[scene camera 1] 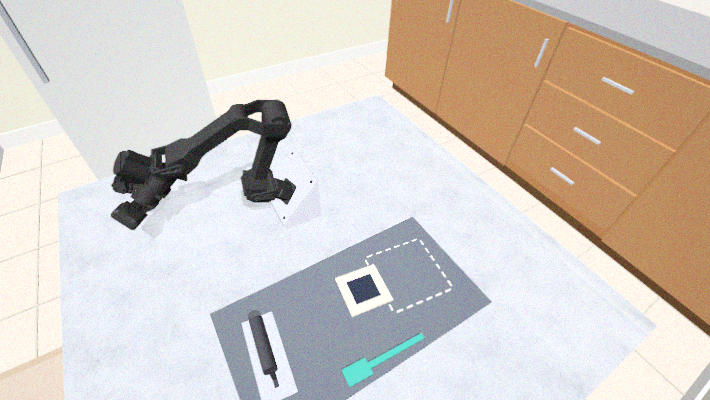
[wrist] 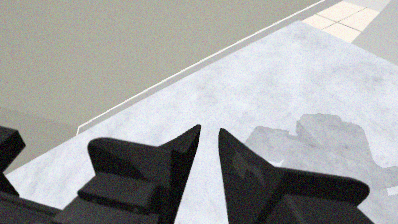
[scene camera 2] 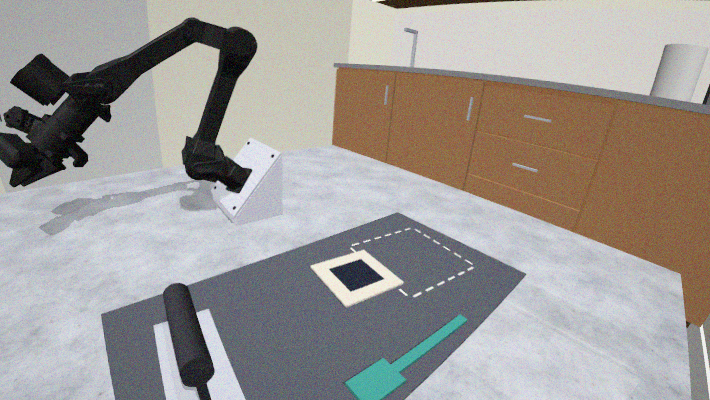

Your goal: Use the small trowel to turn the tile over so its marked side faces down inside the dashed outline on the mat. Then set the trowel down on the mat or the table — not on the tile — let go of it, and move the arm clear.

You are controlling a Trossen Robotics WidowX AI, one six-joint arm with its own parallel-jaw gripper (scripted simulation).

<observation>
In view: my gripper [scene camera 2: 16, 185].
My gripper shows as well in scene camera 1 [scene camera 1: 128, 220] and in the wrist view [wrist: 209, 130].
</observation>
